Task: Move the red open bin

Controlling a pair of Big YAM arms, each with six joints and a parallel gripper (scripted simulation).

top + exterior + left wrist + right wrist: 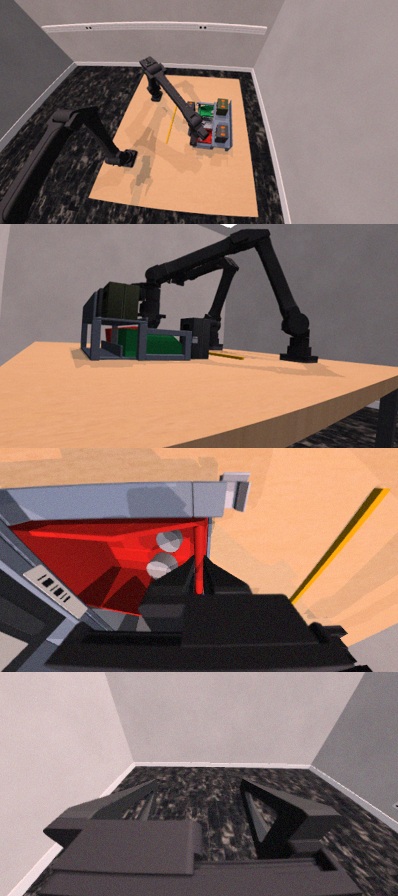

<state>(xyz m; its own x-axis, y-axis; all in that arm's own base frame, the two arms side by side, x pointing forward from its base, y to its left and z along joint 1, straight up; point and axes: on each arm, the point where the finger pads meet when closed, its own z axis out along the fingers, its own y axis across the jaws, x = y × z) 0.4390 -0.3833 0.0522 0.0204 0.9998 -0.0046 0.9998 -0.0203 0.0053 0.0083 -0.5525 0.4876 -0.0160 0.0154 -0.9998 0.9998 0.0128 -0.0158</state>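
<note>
Right now the grey bin is 120 mm to the left of my left hand, 80 mm ahead of it and 20 mm below it. Also, from my left hand: black box (220 mm to the left, 80 mm behind); grey shelf (120 mm to the left, 100 mm ahead, 10 mm above); green bin (230 mm to the left, 70 mm ahead, 20 mm below).
</note>
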